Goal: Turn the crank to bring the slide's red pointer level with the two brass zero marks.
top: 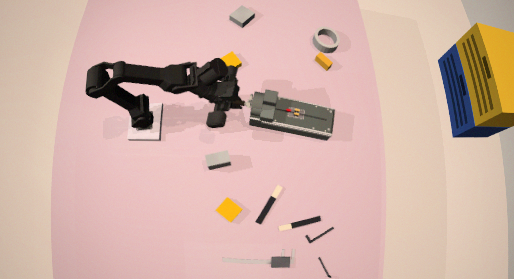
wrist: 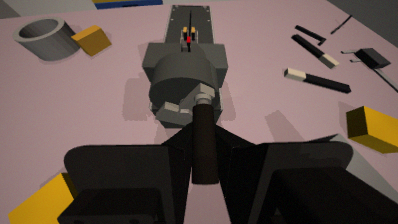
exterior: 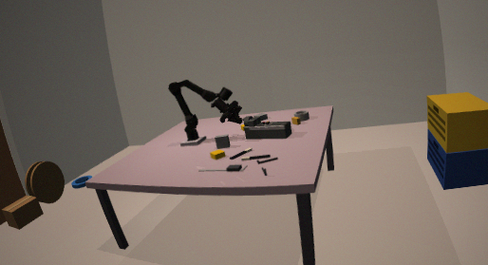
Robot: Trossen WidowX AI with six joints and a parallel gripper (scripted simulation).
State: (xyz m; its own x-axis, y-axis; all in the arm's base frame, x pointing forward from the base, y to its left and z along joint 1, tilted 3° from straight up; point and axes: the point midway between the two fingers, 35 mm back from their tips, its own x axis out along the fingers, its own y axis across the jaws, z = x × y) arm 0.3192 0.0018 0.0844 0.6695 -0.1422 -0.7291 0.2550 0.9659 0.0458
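Now: the dark crank handle 2 cm behind my gripper tip and 2 cm above it. Round my gripper tip: orange block 30 cm ahead, 18 cm to the left, 7 cm below; red pointer 14 cm ahead, 2 cm to the right, 1 cm below.
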